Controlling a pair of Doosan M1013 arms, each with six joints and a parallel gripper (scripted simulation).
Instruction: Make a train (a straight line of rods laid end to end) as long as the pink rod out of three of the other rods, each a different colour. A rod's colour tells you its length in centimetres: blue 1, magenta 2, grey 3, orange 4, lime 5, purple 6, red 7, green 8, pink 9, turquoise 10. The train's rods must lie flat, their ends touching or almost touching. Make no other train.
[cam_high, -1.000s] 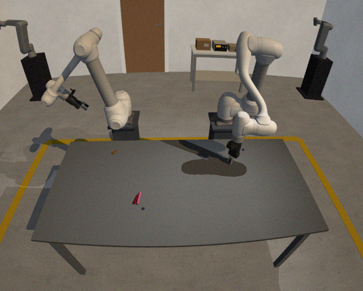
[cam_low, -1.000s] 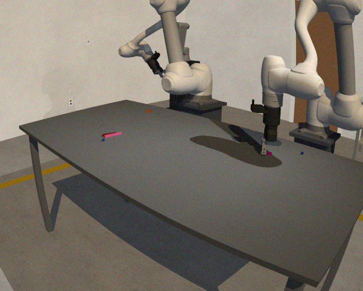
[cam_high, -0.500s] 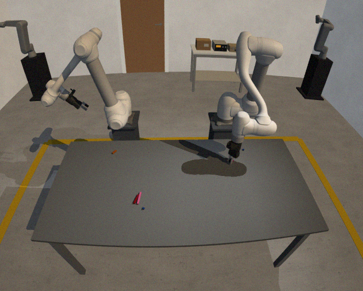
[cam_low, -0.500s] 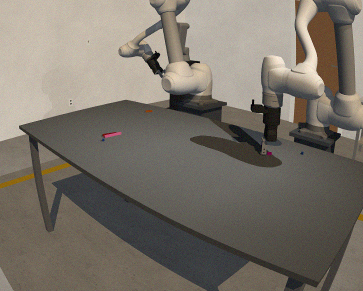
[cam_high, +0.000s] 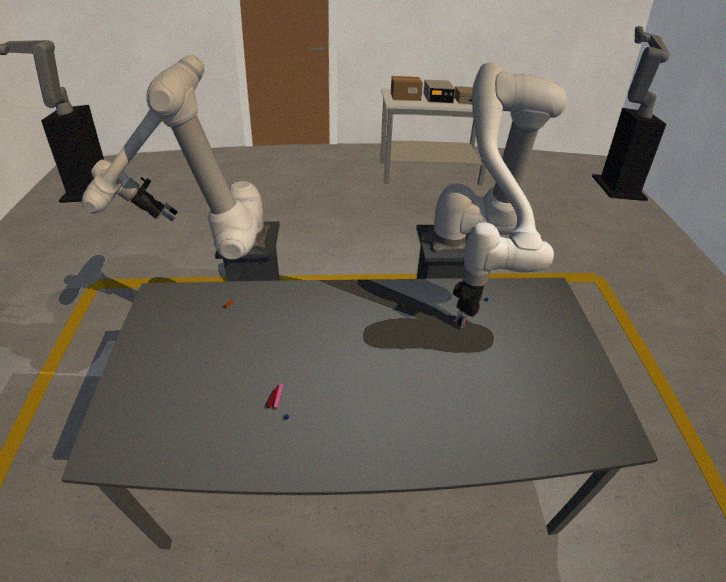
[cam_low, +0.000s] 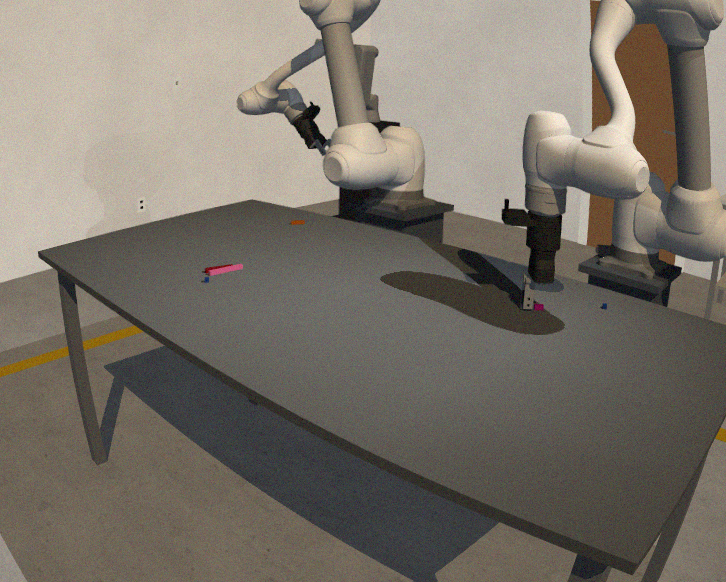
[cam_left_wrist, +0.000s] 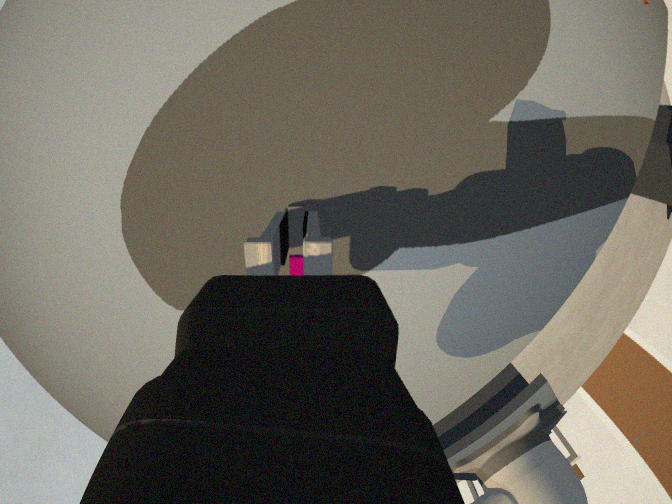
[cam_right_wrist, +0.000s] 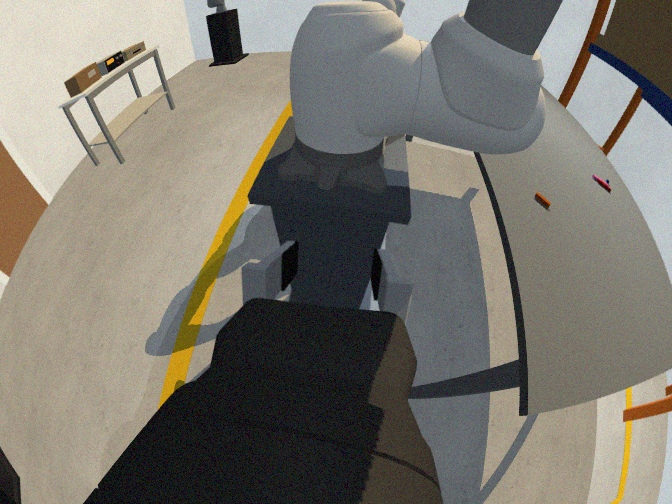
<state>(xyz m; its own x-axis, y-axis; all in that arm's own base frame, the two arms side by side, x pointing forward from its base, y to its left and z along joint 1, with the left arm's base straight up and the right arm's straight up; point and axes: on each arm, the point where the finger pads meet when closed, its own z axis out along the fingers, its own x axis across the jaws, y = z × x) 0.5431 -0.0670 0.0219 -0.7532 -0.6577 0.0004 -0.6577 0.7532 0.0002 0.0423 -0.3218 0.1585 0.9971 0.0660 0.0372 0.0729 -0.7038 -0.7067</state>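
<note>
The grey rod is 2 cm below my left hand. The rest, counted from my left hand: magenta rod: 2 cm to the left, 2 cm below, 2 cm behind; then red rod: 63 cm to the right, 33 cm ahead, 2 cm below; then pink rod: 61 cm to the right, 32 cm ahead, 2 cm below.
</note>
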